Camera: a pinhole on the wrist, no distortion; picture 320 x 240 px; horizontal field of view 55.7 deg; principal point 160.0 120.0 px. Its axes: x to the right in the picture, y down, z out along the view. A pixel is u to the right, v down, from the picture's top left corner.
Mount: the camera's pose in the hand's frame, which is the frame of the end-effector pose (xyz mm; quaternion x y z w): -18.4 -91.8 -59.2 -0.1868 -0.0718 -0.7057 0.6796
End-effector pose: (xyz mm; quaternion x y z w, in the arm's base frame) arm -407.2 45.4 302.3 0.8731 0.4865 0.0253 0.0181
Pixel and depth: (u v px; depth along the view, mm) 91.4 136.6 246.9
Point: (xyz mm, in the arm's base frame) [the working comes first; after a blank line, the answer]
In the camera's frame: -55.9 13.5 246.9

-339.1 50.4 160.5
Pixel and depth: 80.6 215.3 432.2
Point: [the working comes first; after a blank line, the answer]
In the camera's frame: -113.3 136.0 432.2

-156.8 120.2 40.1
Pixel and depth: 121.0 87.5 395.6
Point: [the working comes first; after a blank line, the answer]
In the camera's frame: -50.9 -42.5 395.6

-302.0 -3.8 15.8
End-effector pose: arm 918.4 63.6 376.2 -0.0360 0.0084 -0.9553 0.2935
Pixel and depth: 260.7 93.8 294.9
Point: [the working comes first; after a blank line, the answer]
In the camera's frame: 98.1 -25.5 294.9

890.0 125.7 630.1
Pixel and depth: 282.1 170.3 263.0
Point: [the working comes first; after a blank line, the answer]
In the camera's frame: 106.0 43.7 263.0

822.3 109.6 598.0
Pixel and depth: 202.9 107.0 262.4
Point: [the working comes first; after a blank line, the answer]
In the camera's frame: 37.2 -11.3 262.4

903.3 83.7 575.1
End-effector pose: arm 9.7 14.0 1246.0 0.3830 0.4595 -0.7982 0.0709
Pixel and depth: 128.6 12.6 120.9
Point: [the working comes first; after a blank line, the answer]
In the camera's frame: -12.5 -42.9 120.9

-7.6 -18.8 1312.1
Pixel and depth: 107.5 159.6 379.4
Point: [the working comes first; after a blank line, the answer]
In the camera's frame: -65.8 49.6 379.4

-149.9 -224.6 1187.3
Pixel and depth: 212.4 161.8 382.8
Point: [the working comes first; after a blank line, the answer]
In the camera's frame: 66.2 52.8 382.8

-236.2 -194.2 1282.6
